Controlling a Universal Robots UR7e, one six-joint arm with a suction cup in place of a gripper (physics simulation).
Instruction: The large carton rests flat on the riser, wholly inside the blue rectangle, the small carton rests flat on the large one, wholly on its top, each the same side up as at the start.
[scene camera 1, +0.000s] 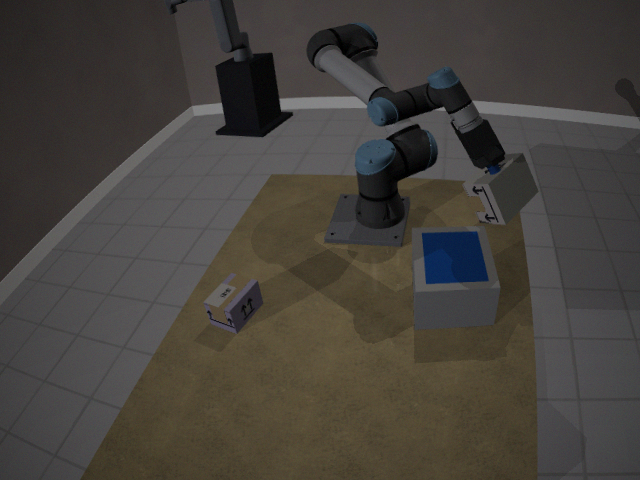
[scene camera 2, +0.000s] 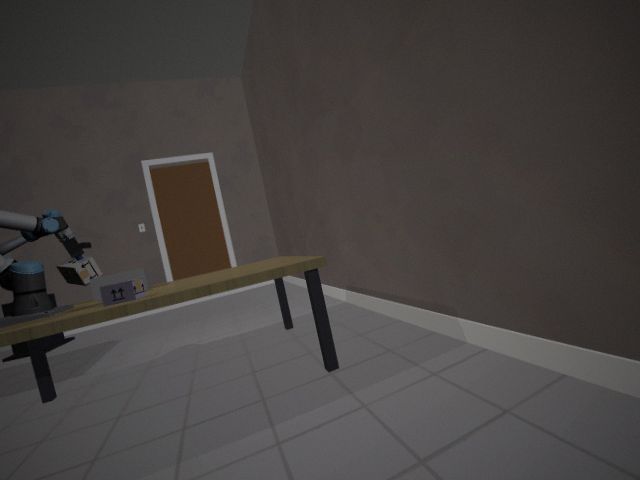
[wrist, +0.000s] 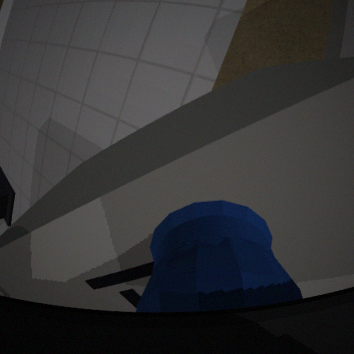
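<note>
My suction gripper (scene camera 1: 493, 169) (scene camera 2: 79, 256) (wrist: 212, 240) is shut on the large carton (scene camera 1: 511, 191) (scene camera 2: 82, 272) (wrist: 300, 150). The carton hangs in the air, clearly tilted, above and behind the back right corner of the grey riser (scene camera 1: 454, 308) (scene camera 2: 136, 274). It does not touch the riser in scene camera 1. The blue rectangle (scene camera 1: 454, 253) on the riser's top is uncovered. The small carton (scene camera 1: 245, 308) (scene camera 2: 117, 293), pale purple with a label on top and upward arrows on its sides, sits upright on the table at the left, apart from the riser.
The arm's base plate (scene camera 1: 341, 235) is on the table (scene camera 1: 330, 403) (scene camera 2: 248, 269), between the small carton and the riser and farther back. A second arm on a black pedestal (scene camera 1: 248, 95) stands on the floor at the back left. A door (scene camera 2: 191, 222) shows in scene camera 2.
</note>
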